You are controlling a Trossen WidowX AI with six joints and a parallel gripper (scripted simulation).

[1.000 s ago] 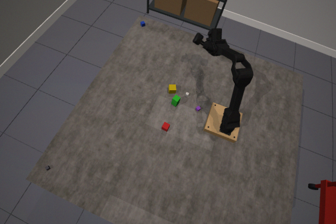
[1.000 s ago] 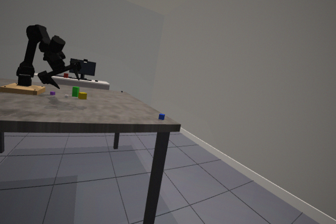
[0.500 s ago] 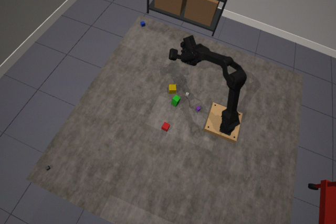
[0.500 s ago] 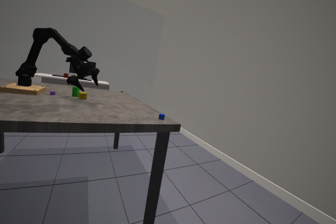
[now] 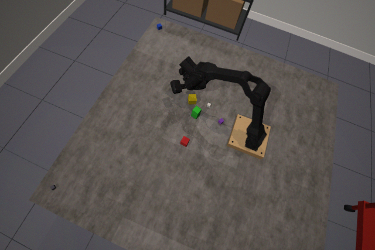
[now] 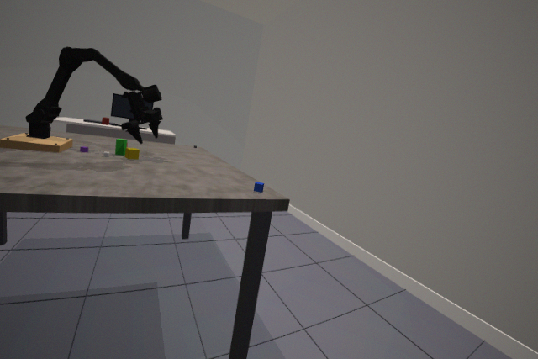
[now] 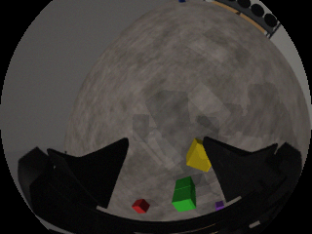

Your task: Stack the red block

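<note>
My gripper tip is 130 mm past the red block, 230 mm to the right of it and 70 mm above it. Round my gripper tip: small white cube: 160 mm behind, 30 mm to the right, 70 mm below; purple cube: 250 mm behind, 40 mm to the left, 70 mm below; yellow block: 60 mm behind, 10 mm to the right, 60 mm below.
</note>
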